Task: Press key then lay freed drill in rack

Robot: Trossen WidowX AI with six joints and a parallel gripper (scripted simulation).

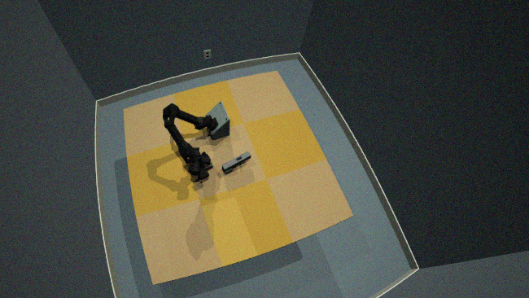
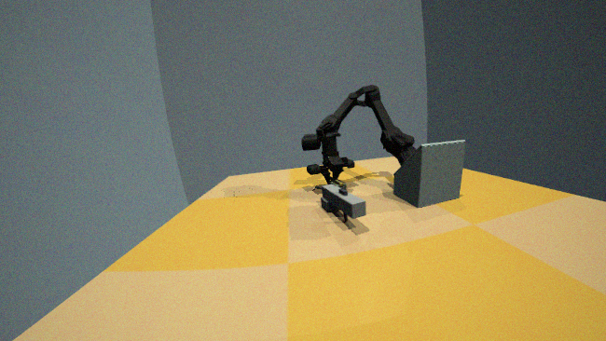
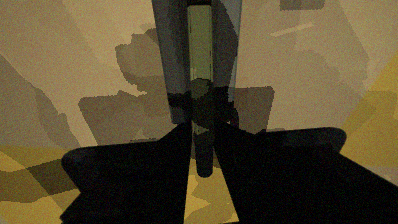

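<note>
My gripper tip is now 4 cm to the right of the drill and 4 cm below it. Round my gripper tip: grey block 23 cm to the left, 5 cm ahead, 4 cm above; low box 5 cm to the left, 1 cm behind, 1 cm above; dark key 25 cm to the left, 5 cm ahead, 5 cm above.
</note>
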